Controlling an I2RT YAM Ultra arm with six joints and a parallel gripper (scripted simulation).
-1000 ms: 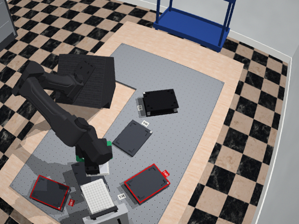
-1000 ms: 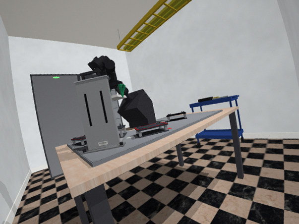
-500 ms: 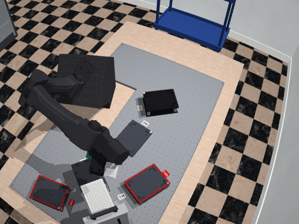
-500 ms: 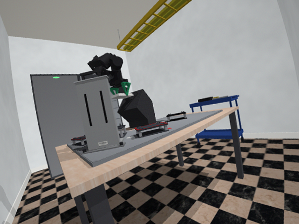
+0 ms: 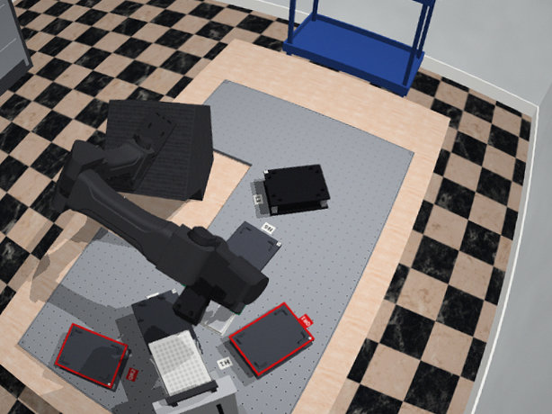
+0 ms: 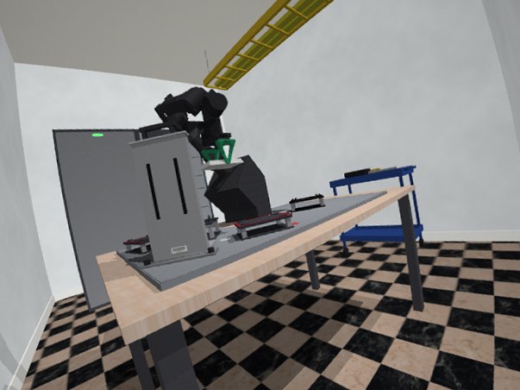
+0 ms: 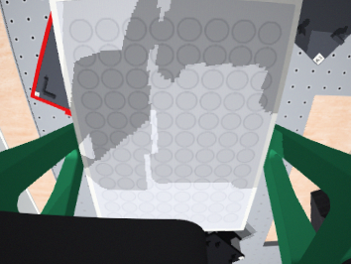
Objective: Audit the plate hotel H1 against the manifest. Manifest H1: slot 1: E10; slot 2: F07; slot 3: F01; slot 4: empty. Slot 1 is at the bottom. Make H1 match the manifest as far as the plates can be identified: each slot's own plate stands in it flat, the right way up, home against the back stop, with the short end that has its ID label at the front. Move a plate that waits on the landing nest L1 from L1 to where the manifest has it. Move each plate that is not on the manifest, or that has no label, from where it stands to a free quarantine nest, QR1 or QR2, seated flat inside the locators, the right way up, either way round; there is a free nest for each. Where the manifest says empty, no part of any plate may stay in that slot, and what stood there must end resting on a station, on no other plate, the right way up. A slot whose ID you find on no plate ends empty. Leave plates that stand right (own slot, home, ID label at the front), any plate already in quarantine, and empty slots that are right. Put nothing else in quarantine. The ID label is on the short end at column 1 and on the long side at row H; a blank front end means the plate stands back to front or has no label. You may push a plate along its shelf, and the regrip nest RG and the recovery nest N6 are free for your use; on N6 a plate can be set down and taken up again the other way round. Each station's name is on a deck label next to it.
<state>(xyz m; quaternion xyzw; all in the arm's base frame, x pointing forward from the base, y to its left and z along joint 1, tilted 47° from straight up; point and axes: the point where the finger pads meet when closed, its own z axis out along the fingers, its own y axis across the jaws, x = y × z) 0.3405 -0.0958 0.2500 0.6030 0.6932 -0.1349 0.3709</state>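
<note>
Right now the red-framed quarantine nest QR1 is 21 cm below my hand, 10 cm ahead of it and 4 cm to the left of it. The rest, counted from my hand: RG nest: 19 cm below, 13 cm behind, 6 cm to the right; then grey plate hotel H1: 21 cm to the right, 9 cm below, 7 cm ahead; then H1 deck label: 24 cm below, 6 cm to the right, 3 cm ahead.
</note>
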